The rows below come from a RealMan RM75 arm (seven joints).
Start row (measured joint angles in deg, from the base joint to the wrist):
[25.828, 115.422, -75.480, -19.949, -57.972, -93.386, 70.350]
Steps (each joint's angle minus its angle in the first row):
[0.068, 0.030, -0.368, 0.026, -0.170, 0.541, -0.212]
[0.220, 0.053, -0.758, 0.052, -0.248, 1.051, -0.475]
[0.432, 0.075, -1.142, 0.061, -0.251, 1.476, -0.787]
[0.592, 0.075, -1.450, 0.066, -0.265, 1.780, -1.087]
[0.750, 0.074, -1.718, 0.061, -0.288, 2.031, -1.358]
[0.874, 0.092, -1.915, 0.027, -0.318, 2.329, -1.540]
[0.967, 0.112, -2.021, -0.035, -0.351, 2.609, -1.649]
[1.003, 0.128, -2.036, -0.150, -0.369, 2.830, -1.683]
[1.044, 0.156, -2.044, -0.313, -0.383, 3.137, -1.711]
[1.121, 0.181, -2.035, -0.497, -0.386, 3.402, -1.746]
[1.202, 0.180, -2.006, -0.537, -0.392, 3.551, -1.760]
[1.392, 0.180, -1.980, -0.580, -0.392, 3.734, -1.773]
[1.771, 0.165, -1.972, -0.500, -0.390, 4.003, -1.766]
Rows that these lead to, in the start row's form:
[25.896, 115.452, -75.848, -19.923, -58.142, -92.845, 70.138]
[26.048, 115.475, -76.238, -19.897, -58.220, -92.335, 69.875]
[26.260, 115.497, -76.622, -19.888, -58.223, -91.910, 69.563]
[26.420, 115.497, -76.930, -19.883, -58.237, -91.606, 69.263]
[26.578, 115.496, -77.198, -19.888, -58.260, -91.355, 68.992]
[26.702, 115.514, -77.395, -19.922, -58.290, -91.057, 68.810]
[26.795, 115.534, -77.501, -19.984, -58.323, -90.777, 68.701]
[26.831, 115.550, -77.516, -20.099, -58.341, -90.556, 68.667]
[26.872, 115.578, -77.524, -20.262, -58.355, -90.249, 68.639]
[26.949, 115.603, -77.515, -20.446, -58.358, -89.984, 68.604]
[27.030, 115.602, -77.486, -20.486, -58.364, -89.835, 68.590]
[27.220, 115.602, -77.460, -20.529, -58.364, -89.652, 68.577]
[27.599, 115.587, -77.452, -20.449, -58.362, -89.383, 68.584]

